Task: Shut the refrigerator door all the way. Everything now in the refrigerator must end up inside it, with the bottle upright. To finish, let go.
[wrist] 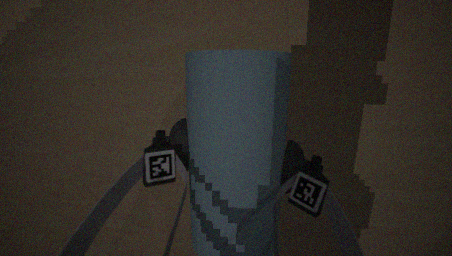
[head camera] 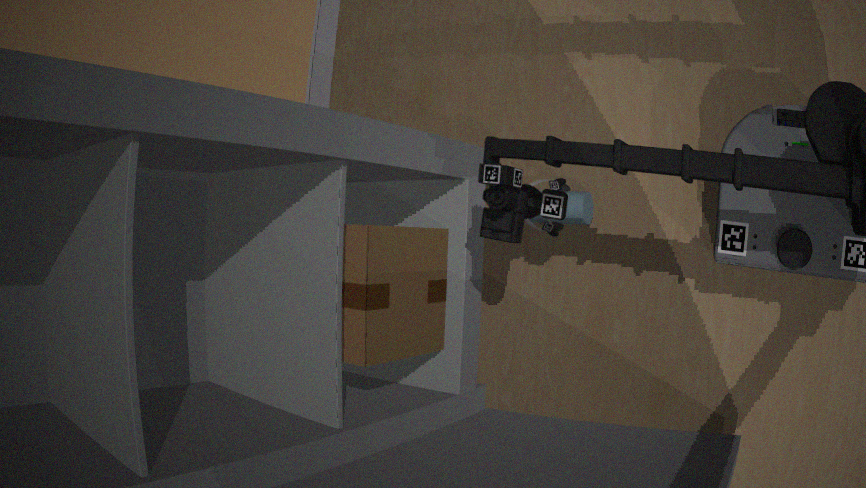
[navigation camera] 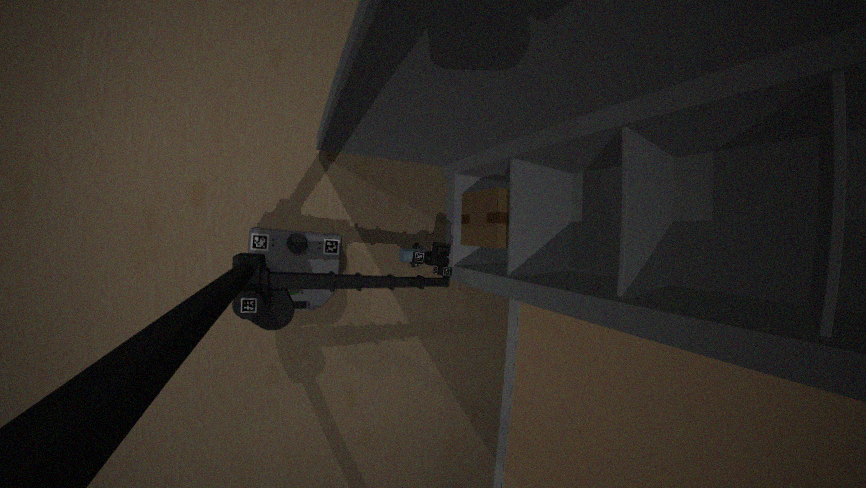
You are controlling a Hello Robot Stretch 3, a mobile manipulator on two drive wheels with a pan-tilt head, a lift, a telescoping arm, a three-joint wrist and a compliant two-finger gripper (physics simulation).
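Where they show: robot's base, link origin: (head camera: 792, 247) (navigation camera: 296, 242).
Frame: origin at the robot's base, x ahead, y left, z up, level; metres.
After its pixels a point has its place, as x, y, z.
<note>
The refrigerator (head camera: 242, 118) {-0.098, -0.737, 0.749} (navigation camera: 606, 309) {-0.089, -0.737, 0.901} stands open, and its grey door (head camera: 545, 445) {0.431, -0.428, 0.242} (navigation camera: 387, 109) {0.412, -0.189, 0.548} is swung wide. A brown box (head camera: 406, 260) {0.113, -0.766, 0.275} (navigation camera: 481, 233) {0.110, -0.766, 0.291} with dark tape marks is in the lowest compartment. A light blue cylinder (head camera: 580, 209) {-0.022, -0.491, 0.069} (navigation camera: 405, 255) {-0.026, -0.492, 0.070} (wrist: 232, 100), seemingly the bottle, is outside, in front of the refrigerator's bottom edge; it appears to be lying on its side. My gripper (head camera: 553, 206) {-0.023, -0.557, 0.015} (navigation camera: 416, 256) {-0.023, -0.557, 0.015} (wrist: 237, 146) {-0.023, -0.557, 0.015} is shut on this bottle, with a finger pad against each side. The bottle's near end is cut off in the wrist view.
My arm (head camera: 648, 159) {-0.103, -0.267, 0.371} (navigation camera: 369, 281) {-0.100, -0.236, 0.371} reaches from above the mobile base (head camera: 757, 181) (navigation camera: 318, 260) {-0.058, -0.084, 0.160} to the refrigerator's front. Two shelves (head camera: 275, 290) {0.185, -0.898, 0.503} (head camera: 90, 290) {0.167, -0.873, 0.930} divide the inside. A tan panel (head camera: 157, 48) {-0.325, -1.316, 0.627} (navigation camera: 666, 418) {-0.602, -1.337, 0.962} is beside the refrigerator.
</note>
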